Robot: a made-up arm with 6 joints.
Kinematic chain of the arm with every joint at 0, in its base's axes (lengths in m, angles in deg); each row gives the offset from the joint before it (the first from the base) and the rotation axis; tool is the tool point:
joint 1: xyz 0 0 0.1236 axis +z
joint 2: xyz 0 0.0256 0 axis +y
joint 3: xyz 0 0 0.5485 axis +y
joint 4: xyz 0 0 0.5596 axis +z
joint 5: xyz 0 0 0 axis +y
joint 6: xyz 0 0 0.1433 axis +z
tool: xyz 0 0 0
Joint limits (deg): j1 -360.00..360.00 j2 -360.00..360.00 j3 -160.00..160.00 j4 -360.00..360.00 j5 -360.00..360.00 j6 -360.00..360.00
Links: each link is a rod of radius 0.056 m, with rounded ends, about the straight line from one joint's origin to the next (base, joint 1, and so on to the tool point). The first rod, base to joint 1, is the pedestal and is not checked.
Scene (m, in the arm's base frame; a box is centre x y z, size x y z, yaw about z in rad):
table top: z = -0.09
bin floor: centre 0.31 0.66 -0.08 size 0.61 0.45 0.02 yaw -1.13
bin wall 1: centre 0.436 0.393 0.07 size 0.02 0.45 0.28 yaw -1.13
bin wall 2: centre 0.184 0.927 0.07 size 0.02 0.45 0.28 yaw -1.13
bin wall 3: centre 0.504 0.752 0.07 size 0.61 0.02 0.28 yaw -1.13
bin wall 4: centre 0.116 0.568 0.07 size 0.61 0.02 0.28 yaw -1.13
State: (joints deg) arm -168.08 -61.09 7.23 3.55 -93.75 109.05
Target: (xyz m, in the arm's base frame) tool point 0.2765 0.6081 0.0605
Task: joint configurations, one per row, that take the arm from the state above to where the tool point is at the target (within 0.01 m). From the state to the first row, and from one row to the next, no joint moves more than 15 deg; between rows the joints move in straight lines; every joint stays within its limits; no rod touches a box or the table.
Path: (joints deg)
1: -159.13 -54.72 -7.26 4.84 -97.67 109.05
2: -150.18 -48.34 -21.75 6.12 -101.58 109.05
3: -141.24 -41.97 -36.24 7.41 -105.50 109.05
4: -132.29 -35.59 -50.73 8.70 -109.41 109.05
5: -123.34 -29.22 -65.22 9.98 -113.33 109.05
6: -114.39 -22.85 -79.71 11.27 -117.24 109.05
7: -114.38 -34.47 -83.78 10.99 -114.99 109.05
8: -114.36 -46.10 -87.86 10.71 -112.75 109.05

